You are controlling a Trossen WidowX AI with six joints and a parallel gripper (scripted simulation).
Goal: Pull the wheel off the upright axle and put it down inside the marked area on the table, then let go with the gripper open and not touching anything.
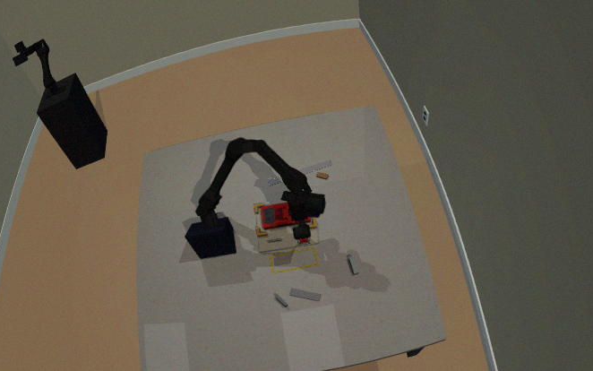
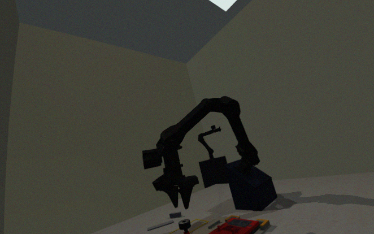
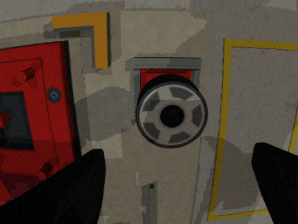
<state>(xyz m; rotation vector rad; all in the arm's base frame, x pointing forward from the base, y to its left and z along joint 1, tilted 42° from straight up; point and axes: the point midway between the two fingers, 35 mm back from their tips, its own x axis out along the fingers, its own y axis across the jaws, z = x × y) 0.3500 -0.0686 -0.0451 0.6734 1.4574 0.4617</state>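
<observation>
The wheel is 50 mm below my gripper tip. From my gripper tip the other things lie so: long grey strip 70 mm ahead, 330 mm to the left, 110 mm below; then grey stand 40 mm behind, 100 mm to the left, 100 mm below; then orange block 160 mm ahead, 280 mm to the left, 100 mm below.
</observation>
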